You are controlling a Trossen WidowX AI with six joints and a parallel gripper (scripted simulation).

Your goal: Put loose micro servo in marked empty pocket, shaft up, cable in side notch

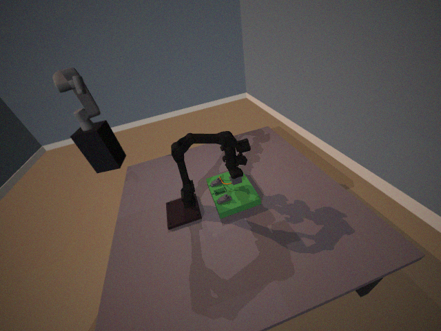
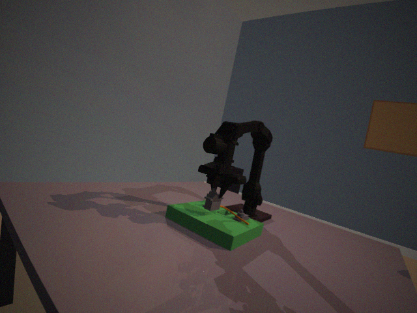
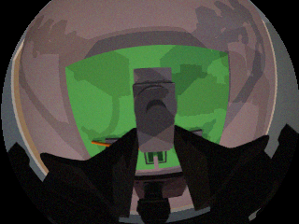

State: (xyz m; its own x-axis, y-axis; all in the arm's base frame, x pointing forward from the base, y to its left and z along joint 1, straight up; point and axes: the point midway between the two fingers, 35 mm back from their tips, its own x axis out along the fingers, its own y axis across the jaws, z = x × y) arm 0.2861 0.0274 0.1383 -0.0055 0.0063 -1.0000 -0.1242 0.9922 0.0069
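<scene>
Now: gripper tip 10 mm short of the green deck and 100 mm above it.
</scene>
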